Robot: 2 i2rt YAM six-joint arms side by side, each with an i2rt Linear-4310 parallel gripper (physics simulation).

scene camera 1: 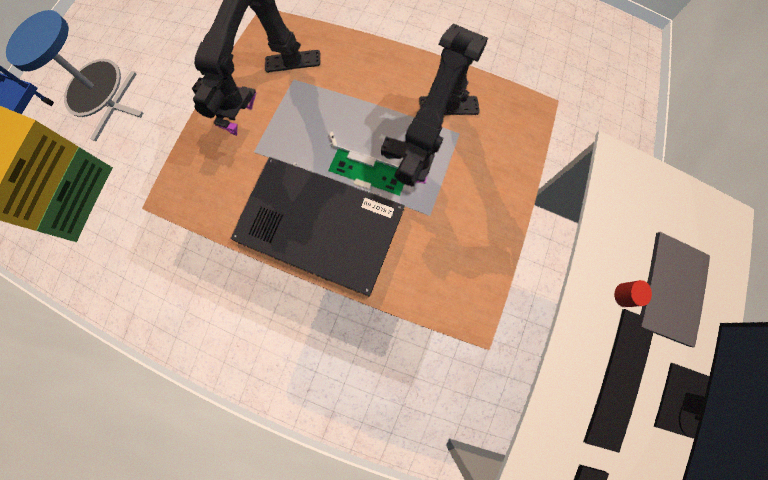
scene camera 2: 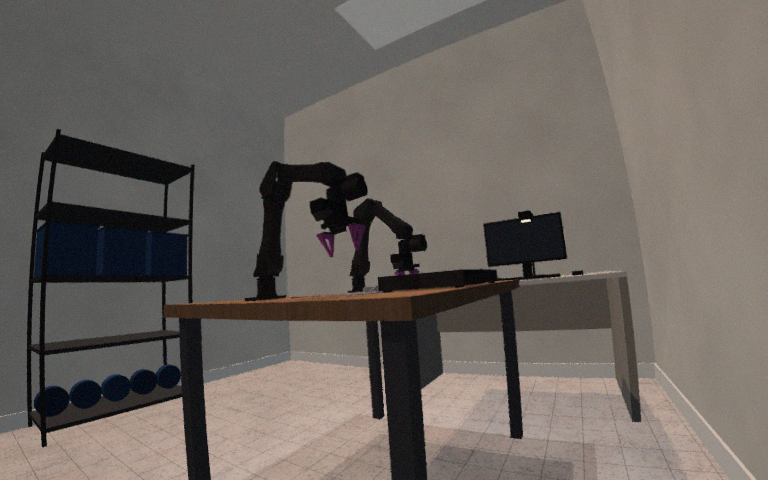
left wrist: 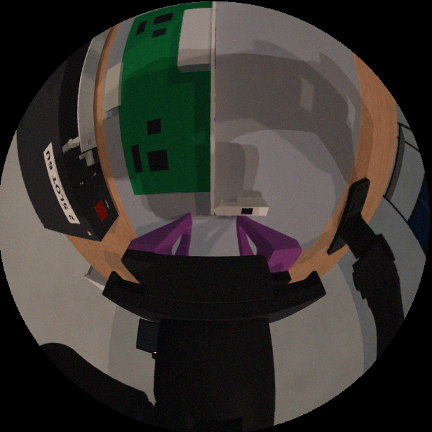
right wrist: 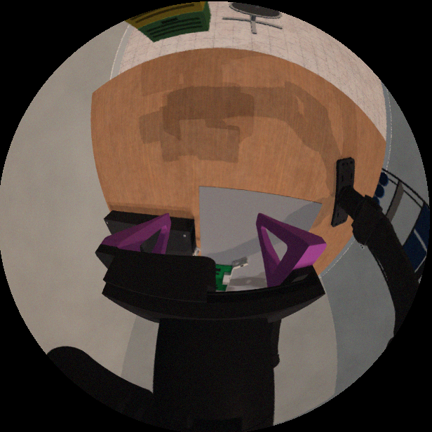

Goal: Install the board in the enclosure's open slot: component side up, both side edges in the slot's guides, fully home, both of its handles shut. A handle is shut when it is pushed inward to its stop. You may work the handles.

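Pixels of known places: right gripper, between the fingertips: [scene camera 1: 242,121] [scene camera 2: 344,253]; left arm's base, origin of its link: [scene camera 1: 449,106] [scene camera 2: 359,291]; right arm's base, origin of its link: [scene camera 1: 292,61] [scene camera 2: 266,299].
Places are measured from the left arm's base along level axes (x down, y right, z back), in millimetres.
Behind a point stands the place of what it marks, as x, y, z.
Observation:
The green board [scene camera 1: 353,164] {-6, 324, -205} [left wrist: 175,115] [right wrist: 221,281] lies component side up on the grey mat [scene camera 1: 305,107] {-2, 480, 18} [left wrist: 285,155] [right wrist: 225,215], outside the enclosure and beside its slotted side. One pale handle [left wrist: 240,207] sticks outward at the board's end near my left gripper; the other handle [scene camera 1: 332,139] {-19, 387, -120} [right wrist: 240,262] also sticks out, at an angle. The black enclosure [scene camera 1: 317,226] {-49, 431, -408} [scene camera 2: 436,279] {-28, 661, -357} [left wrist: 40,130] [right wrist: 177,244] bears a "2 SLOT 6U" label. My left gripper [left wrist: 213,217] is partly open and empty, low beside the board's end. My right gripper [right wrist: 213,217] [scene camera 2: 343,240] {-125, 648, -91} is wide open and empty, high above the table.
The wooden table [scene camera 1: 481,226] {0, -53, -420} [scene camera 2: 283,311] {20, 923, -14} [left wrist: 375,110] [right wrist: 135,165] carries both arm bases. A white desk [scene camera 1: 566,339] with a red cup [scene camera 1: 632,293] and a monitor [scene camera 2: 525,238] stands beside it. A blue stool [scene camera 1: 37,39] and yellow and green boxes [scene camera 1: 76,192] stand at the picture's left.

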